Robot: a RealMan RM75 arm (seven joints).
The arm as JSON. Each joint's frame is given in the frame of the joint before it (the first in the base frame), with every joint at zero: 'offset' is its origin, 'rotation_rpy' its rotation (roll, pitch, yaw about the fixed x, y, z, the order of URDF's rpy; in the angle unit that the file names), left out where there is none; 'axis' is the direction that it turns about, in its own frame. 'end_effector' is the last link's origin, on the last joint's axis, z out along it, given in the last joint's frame.
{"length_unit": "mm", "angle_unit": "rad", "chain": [
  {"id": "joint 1", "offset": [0.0, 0.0, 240.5], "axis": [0.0, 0.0, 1.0]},
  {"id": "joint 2", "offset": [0.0, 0.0, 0.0], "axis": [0.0, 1.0, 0.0]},
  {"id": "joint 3", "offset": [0.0, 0.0, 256.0], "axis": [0.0, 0.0, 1.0]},
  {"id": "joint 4", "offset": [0.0, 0.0, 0.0], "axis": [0.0, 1.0, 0.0]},
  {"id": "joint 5", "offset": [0.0, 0.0, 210.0], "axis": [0.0, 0.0, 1.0]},
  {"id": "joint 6", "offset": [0.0, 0.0, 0.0], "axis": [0.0, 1.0, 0.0]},
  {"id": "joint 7", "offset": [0.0, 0.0, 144.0], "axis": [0.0, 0.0, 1.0]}
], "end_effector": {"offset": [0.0, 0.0, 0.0]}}
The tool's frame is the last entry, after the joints.
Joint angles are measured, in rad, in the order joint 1, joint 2, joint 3, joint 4, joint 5, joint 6, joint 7. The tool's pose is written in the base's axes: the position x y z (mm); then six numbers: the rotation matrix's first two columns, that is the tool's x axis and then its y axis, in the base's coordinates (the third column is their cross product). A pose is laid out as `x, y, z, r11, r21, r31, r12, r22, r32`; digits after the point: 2 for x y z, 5 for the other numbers.
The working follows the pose.
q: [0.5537 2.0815 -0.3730 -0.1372 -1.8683 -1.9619 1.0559]
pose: 222.92, 269.68, -16.98, 0.31352, -0.23883, -0.91906, -0.35148, -0.92830, 0.12133
Where each joint sits with the arm in this pose, in the base's axes (m; each line is computed from the numbers above, not from the rounded line before):
joint 1: 0.0000 0.0000 0.2405
joint 2: 0.0000 0.0000 0.2405
joint 3: 0.1900 0.1174 0.1154
joint 4: 0.1900 0.1174 0.1154
joint 5: 0.3499 0.2286 0.0370
joint 6: 0.3499 0.2286 0.0370
joint 7: 0.2229 0.2697 -0.0170
the tool: 0.2229 0.2697 -0.0170

